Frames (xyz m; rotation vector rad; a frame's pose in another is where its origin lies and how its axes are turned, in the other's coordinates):
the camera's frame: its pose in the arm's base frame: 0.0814 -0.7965 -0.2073 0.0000 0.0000 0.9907
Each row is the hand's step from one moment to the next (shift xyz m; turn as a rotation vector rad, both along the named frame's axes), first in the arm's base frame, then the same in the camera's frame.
Working: the arm's base frame: its pose in the camera's frame: 0.6216 0.5046 0.2073 0.0000 0.0000 -0.9907

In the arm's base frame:
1: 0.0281 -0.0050 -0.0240 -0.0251 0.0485 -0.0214
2: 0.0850 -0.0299 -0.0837 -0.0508 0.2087 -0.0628
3: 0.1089 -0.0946 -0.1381 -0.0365 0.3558 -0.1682
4: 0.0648 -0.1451 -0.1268 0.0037 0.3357 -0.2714
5: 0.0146 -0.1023 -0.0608 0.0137 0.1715 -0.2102
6: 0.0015 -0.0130 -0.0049 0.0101 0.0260 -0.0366
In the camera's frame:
1: 0.0112 -0.0262 -0.0240 0.0268 0.0476 -0.0214
2: 0.0216 -0.0875 -0.0837 0.1467 0.1569 -0.0628
3: -0.0194 -0.1429 -0.1381 0.2776 0.2255 -0.1682
4: -0.0858 -0.1337 -0.1268 0.2828 0.1809 -0.2714
5: -0.0776 -0.0683 -0.0608 0.1510 0.0825 -0.2102
6: -0.0101 -0.0084 -0.0049 0.0273 0.0058 -0.0366

